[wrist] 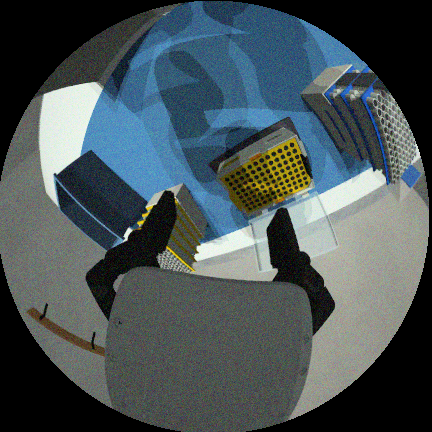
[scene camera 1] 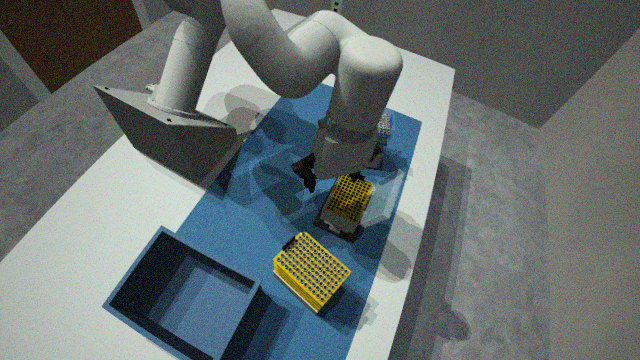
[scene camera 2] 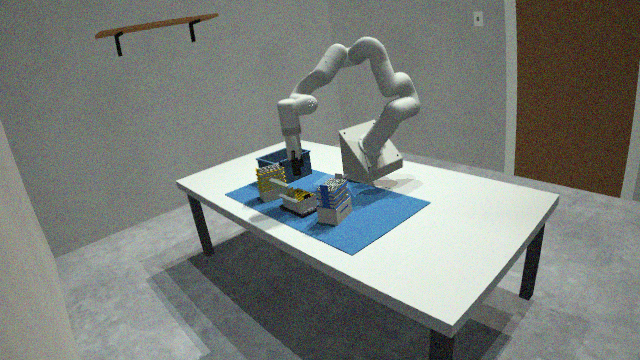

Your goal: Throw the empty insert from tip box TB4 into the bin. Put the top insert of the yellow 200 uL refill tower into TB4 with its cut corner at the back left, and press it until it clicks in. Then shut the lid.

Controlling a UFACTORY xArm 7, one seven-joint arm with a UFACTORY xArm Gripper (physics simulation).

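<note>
Tip box TB4 (scene camera 1: 338, 223) (scene camera 2: 299, 205) (wrist: 239, 161) stands open on the mat, with the yellow perforated insert (scene camera 1: 350, 197) (wrist: 267, 177) in it. Its clear lid (scene camera 1: 386, 192) (wrist: 295, 240) is swung open on the far side from the arm's base. The yellow refill tower (scene camera 1: 312, 270) (scene camera 2: 271, 184) (wrist: 186, 232) stands beside TB4, its stacked inserts full of tips; the left finger partly hides it in the wrist view. The blue bin (scene camera 1: 245, 320) (scene camera 2: 306, 166) (wrist: 102, 185) stands beyond the tower. My gripper (scene camera 1: 334, 183) (scene camera 2: 297, 174) (wrist: 224, 210) is open and empty, above and to one side of TB4.
A blue refill tower (scene camera 1: 384, 125) (scene camera 2: 334, 200) (wrist: 350, 120) stands on TB4's other side. The blue mat (scene camera 1: 240, 220) (scene camera 2: 385, 215) lies on the white table (scene camera 1: 110, 200) (scene camera 2: 480, 235). A wooden shelf (scene camera 2: 155, 25) (wrist: 65, 332) hangs on the wall.
</note>
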